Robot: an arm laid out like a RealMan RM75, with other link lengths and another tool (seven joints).
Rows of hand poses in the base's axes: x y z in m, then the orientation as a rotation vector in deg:
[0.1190, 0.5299, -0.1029, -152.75, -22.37, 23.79]
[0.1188, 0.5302, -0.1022, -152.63, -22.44, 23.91]
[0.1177, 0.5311, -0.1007, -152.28, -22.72, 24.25]
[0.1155, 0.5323, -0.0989, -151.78, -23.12, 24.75]
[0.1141, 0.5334, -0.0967, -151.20, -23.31, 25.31]
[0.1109, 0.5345, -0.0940, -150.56, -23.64, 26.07]
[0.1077, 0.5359, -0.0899, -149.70, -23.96, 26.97]
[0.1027, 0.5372, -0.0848, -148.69, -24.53, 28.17]
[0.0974, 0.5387, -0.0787, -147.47, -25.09, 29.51]
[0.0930, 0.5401, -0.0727, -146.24, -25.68, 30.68]
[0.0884, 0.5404, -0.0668, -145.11, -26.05, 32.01]
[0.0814, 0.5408, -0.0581, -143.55, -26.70, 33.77]
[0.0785, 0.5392, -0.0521, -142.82, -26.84, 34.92]
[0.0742, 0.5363, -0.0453, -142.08, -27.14, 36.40]
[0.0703, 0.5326, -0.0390, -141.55, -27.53, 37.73]
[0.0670, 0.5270, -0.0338, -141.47, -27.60, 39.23]
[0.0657, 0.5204, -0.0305, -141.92, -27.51, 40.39]
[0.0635, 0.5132, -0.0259, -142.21, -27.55, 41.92]
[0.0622, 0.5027, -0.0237, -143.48, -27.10, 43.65]
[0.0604, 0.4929, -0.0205, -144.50, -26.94, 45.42]
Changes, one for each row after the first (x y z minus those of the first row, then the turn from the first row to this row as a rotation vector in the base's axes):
[-0.0002, 0.0003, 0.0007, 0.09, 0.10, 0.07]
[-0.0013, 0.0012, 0.0022, 0.34, 0.36, 0.31]
[-0.0035, 0.0024, 0.0040, 0.70, 0.74, 0.67]
[-0.0049, 0.0035, 0.0062, 1.12, 1.21, 0.88]
[-0.0081, 0.0046, 0.0089, 1.55, 1.82, 1.24]
[-0.0113, 0.0060, 0.0130, 2.15, 2.57, 1.60]
[-0.0163, 0.0073, 0.0181, 2.80, 3.52, 2.20]
[-0.0216, 0.0088, 0.0242, 3.60, 4.62, 2.82]
[-0.0260, 0.0102, 0.0302, 4.45, 5.60, 3.44]
[-0.0306, 0.0105, 0.0361, 5.15, 6.72, 3.94]
[-0.0376, 0.0109, 0.0448, 6.10, 8.19, 4.72]
[-0.0405, 0.0093, 0.0508, 6.45, 9.13, 5.03]
[-0.0448, 0.0064, 0.0576, 6.69, 10.26, 5.52]
[-0.0487, 0.0027, 0.0639, 6.77, 11.23, 6.05]
[-0.0520, -0.0029, 0.0691, 6.36, 12.24, 6.37]
[-0.0533, -0.0095, 0.0724, 5.57, 12.91, 6.50]
[-0.0555, -0.0167, 0.0770, 4.79, 13.83, 6.80]
[-0.0568, -0.0272, 0.0792, 3.04, 14.69, 6.78]
[-0.0586, -0.0370, 0.0824, 1.49, 15.57, 6.97]

